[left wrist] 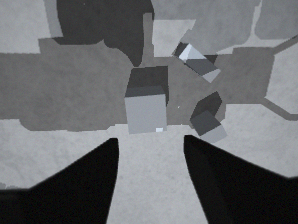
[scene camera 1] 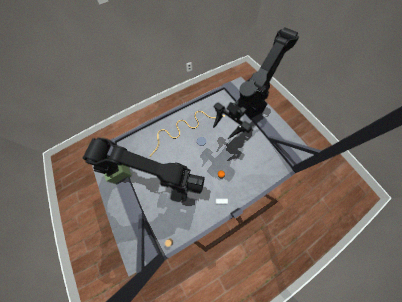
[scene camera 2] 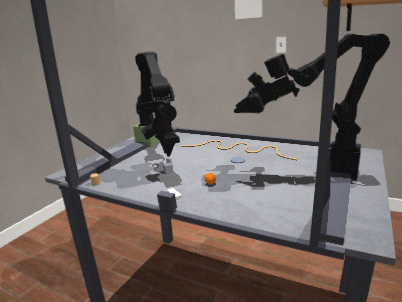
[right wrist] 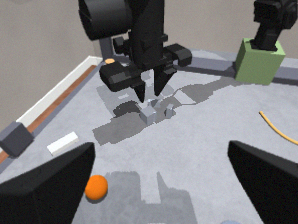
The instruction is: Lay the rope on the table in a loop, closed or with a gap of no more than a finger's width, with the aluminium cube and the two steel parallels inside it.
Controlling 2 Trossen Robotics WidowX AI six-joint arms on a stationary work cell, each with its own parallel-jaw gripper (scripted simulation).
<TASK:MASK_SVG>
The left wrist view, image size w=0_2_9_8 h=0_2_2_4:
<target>my left gripper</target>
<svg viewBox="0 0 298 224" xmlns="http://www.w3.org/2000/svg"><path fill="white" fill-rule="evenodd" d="M118 138L108 139L63 170L34 185L31 189L0 190L0 224L106 224L118 173ZM184 136L183 150L188 172L208 224L298 224L298 176L287 178L248 162L193 135Z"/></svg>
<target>aluminium cube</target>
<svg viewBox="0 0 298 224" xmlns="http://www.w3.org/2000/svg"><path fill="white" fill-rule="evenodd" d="M161 85L126 89L124 99L129 134L167 131L166 99Z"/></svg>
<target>steel parallel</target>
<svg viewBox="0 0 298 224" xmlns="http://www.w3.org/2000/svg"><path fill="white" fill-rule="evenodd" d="M183 43L174 56L202 79L211 83L221 70L192 45Z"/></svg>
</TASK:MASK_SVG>
